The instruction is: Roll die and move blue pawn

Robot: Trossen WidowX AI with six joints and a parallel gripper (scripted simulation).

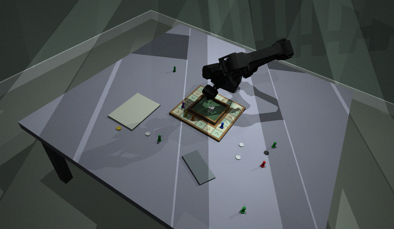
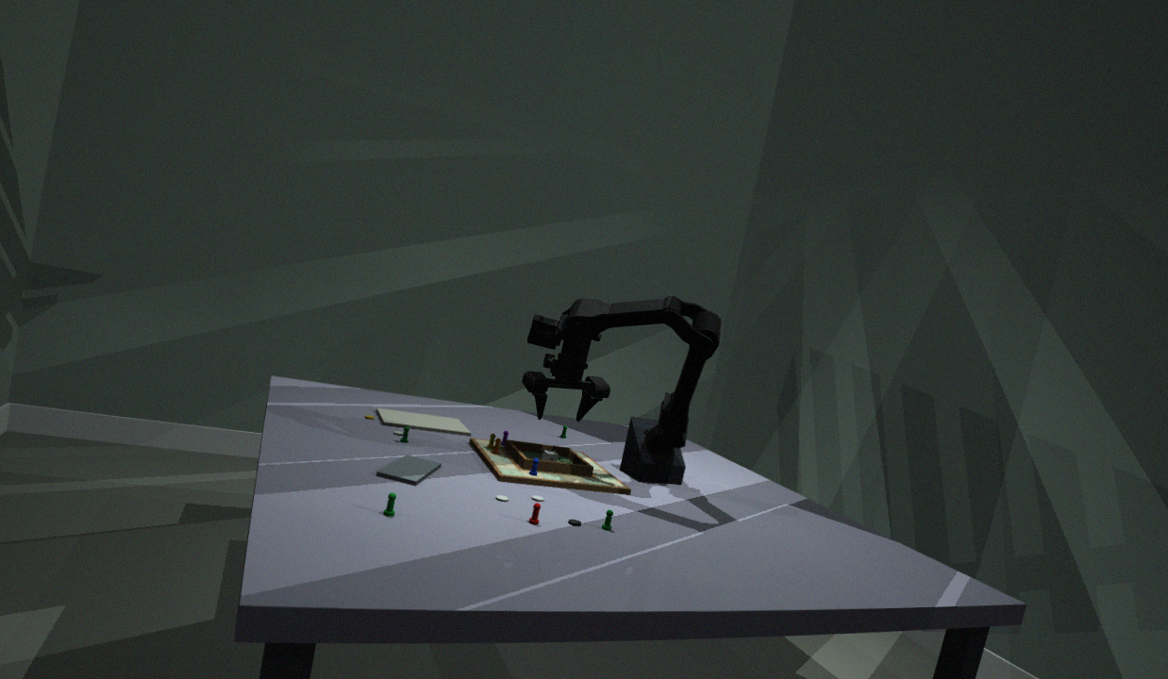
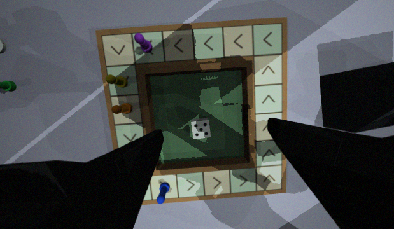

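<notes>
My gripper tip is now 8 cm short of the blue pawn, 11 cm to the right of it and 8 cm above it. Round my gripper tip: orange pawn (12 cm ahead, 2 cm to the right, 8 cm below); then white die (1 cm ahead, 2 cm to the left, 8 cm below); then purple pawn (8 cm ahead, 11 cm to the right, 8 cm below).
</notes>
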